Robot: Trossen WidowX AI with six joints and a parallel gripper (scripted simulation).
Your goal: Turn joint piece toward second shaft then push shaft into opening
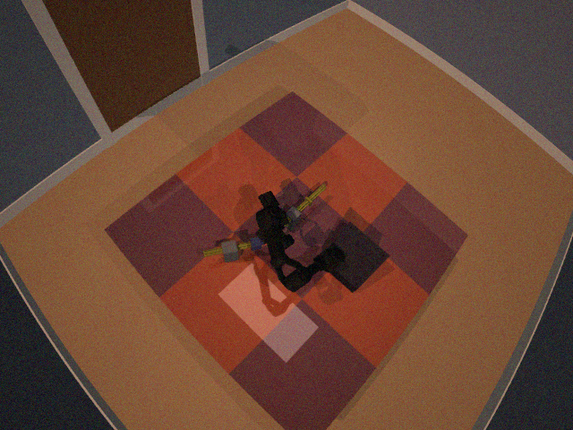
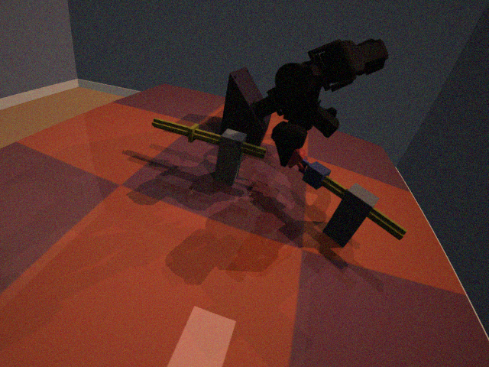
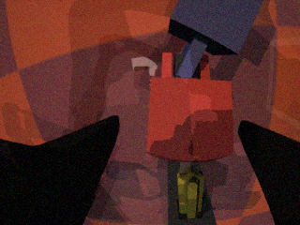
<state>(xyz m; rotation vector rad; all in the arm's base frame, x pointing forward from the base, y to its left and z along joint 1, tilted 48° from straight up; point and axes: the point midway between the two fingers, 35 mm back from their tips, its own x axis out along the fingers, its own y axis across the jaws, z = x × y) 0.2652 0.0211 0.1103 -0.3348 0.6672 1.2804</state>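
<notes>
Now: gripper tip 1 cm to the right of the red square joint piece and 1 cm below it.
</notes>
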